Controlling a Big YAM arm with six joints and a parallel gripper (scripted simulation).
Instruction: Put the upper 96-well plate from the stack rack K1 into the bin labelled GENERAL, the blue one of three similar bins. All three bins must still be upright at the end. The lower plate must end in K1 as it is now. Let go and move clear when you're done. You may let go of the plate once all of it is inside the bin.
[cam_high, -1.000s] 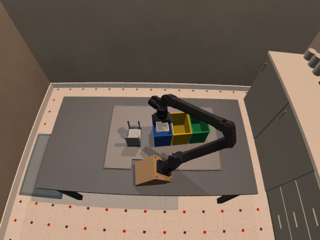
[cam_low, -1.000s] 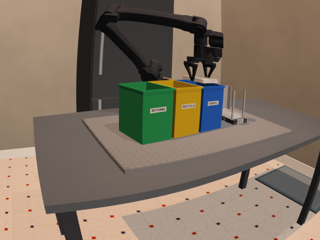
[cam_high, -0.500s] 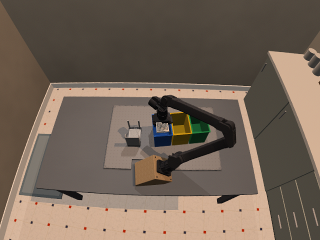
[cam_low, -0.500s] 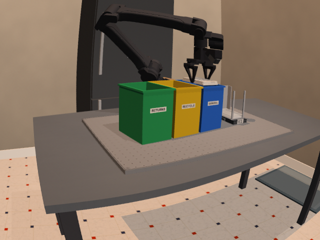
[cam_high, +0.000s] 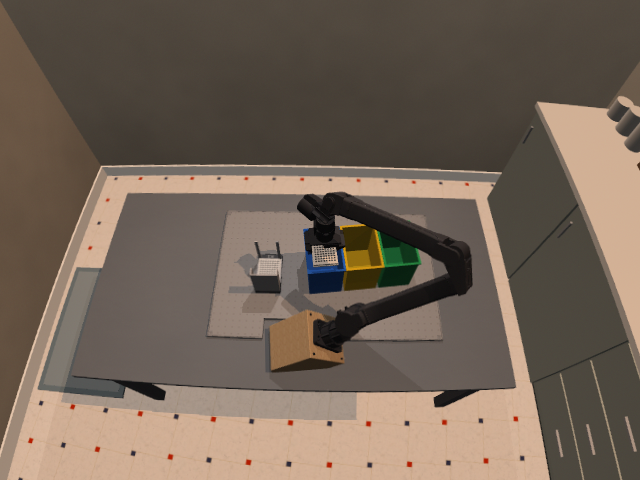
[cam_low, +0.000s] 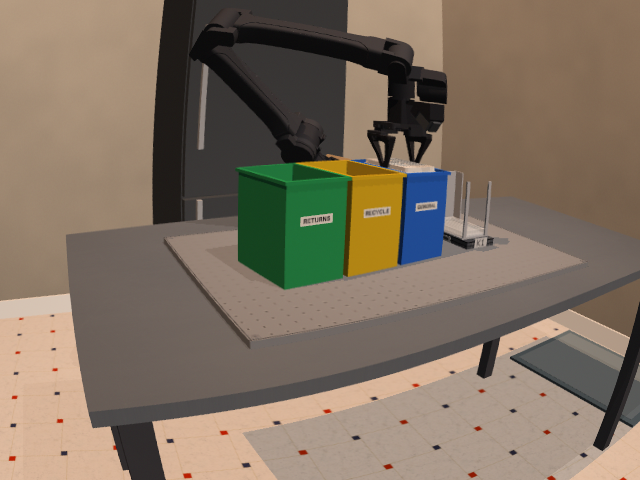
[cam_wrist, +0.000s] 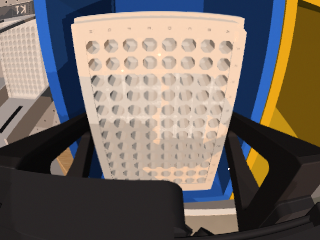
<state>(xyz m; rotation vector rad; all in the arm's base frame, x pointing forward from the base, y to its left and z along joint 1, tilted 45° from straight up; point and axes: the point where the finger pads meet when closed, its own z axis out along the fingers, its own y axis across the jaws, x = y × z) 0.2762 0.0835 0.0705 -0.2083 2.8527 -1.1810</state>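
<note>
My hand is 9 cm above the blue bin labelled general. The rest, counted from my hand: white 96-well plate right at my hand; then green returns bin 26 cm to the right, 9 cm below, 3 cm ahead; then yellow recycle bin 13 cm to the right, 9 cm below, 2 cm ahead.
</note>
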